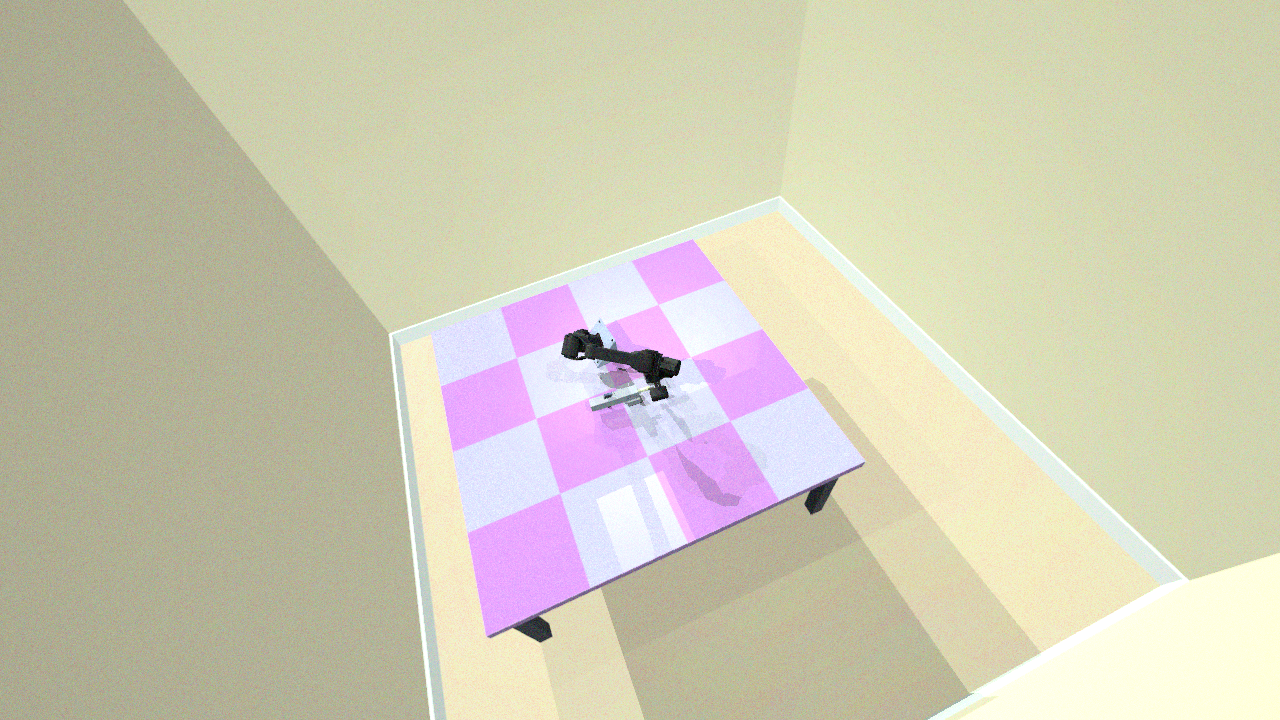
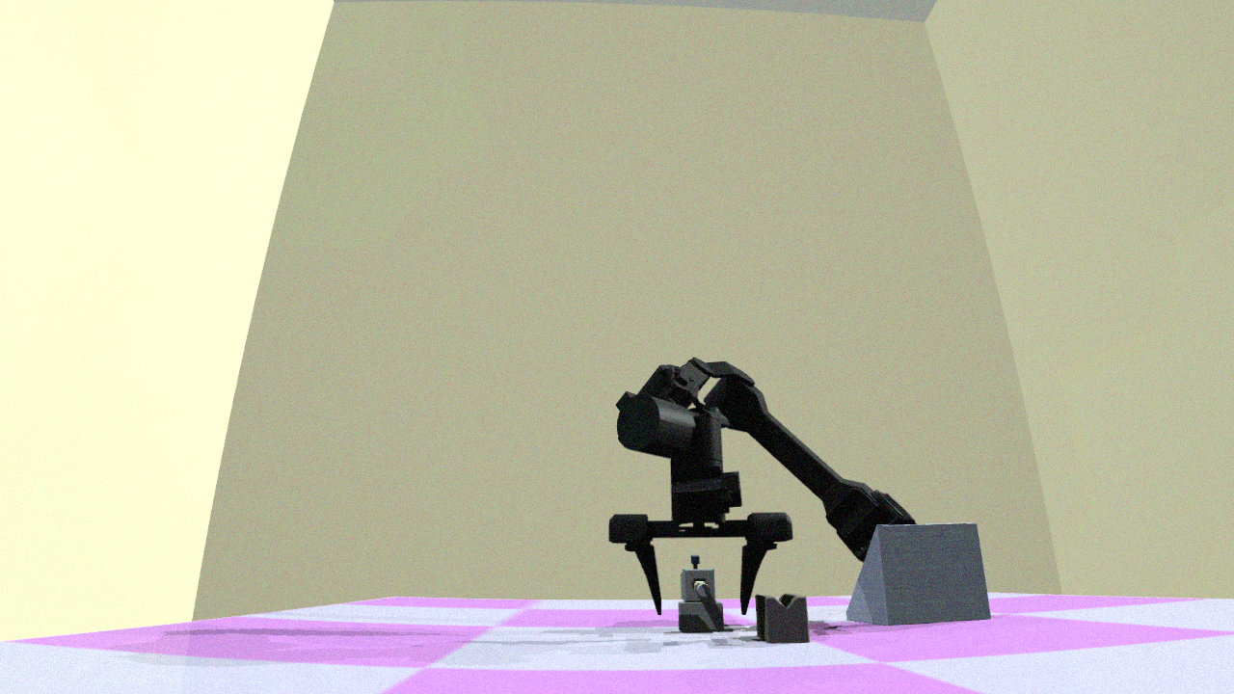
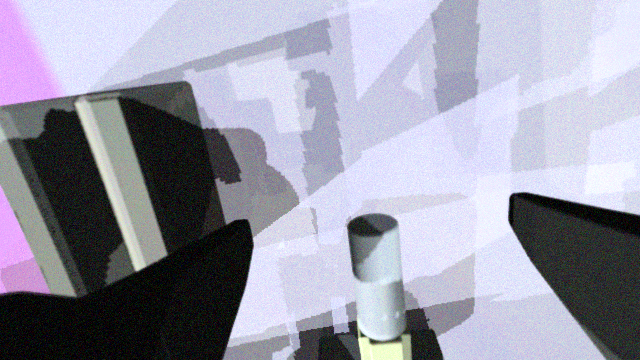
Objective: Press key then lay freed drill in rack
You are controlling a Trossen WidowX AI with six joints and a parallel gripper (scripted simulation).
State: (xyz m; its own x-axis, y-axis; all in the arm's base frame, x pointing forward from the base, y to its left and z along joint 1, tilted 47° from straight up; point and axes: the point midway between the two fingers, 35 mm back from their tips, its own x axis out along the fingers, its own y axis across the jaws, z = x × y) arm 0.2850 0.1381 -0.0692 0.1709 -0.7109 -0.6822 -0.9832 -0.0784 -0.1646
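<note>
The drill lies 1 cm behind my gripper tip, 5 cm to the right of it and 3 cm above it. From my gripper tip the other things lie so: key: 1 cm behind, 18 cm to the right, 3 cm above; grey holder block: 1 cm behind, 15 cm to the right, 2 cm above; rack: 8 cm behind, 2 cm to the left.
</note>
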